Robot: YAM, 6 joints.
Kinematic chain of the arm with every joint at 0, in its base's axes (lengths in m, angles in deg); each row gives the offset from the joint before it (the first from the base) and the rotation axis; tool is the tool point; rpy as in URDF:
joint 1: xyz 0 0 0.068 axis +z
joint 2: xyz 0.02 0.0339 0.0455 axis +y
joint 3: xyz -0.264 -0.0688 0 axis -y
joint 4: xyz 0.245 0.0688 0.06 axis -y
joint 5: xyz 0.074 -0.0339 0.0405 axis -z
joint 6: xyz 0.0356 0 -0.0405 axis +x
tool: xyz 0 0 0 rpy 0 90 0
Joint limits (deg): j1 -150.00..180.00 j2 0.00..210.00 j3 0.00..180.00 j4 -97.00..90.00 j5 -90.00..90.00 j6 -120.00..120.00
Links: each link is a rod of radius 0.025 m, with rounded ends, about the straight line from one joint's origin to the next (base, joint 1, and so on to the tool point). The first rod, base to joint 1, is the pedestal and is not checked.
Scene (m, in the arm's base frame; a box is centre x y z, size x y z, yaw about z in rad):
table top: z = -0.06
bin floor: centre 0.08 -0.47 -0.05 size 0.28 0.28 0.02 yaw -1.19
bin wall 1: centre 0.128 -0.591 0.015 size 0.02 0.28 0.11 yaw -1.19
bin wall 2: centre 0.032 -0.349 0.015 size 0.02 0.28 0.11 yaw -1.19
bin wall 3: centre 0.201 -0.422 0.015 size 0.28 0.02 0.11 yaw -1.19
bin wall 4: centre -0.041 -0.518 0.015 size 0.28 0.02 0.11 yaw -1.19
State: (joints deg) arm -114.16 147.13 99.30 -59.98 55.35 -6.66
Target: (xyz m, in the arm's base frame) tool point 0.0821 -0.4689 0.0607
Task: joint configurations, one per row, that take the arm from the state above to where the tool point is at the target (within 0.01 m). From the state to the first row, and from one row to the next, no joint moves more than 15 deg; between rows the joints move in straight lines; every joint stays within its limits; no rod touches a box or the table.
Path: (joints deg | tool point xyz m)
1: -115.75 138.88 107.97 -65.08 66.90 -14.86 | -0.2253 -0.3917 0.1253
2: -117.34 130.62 116.64 -70.19 78.45 -23.06 | -0.2387 -0.3858 0.2322
3: -118.93 122.37 125.31 -75.29 90.00 -31.26 | -0.2369 -0.3551 0.3384
4: -104.81 126.57 121.09 -68.87 78.11 -23.06 | -0.1484 -0.4250 0.2835
5: -90.70 130.77 116.87 -62.44 66.22 -14.86 | -0.0383 -0.4651 0.2270
6: -76.59 134.97 112.65 -56.02 54.33 -6.66 | 0.0821 -0.4689 0.1699
7: -76.62 147.69 110.88 -53.22 53.50 -6.66 | 0.0821 -0.4689 0.0607

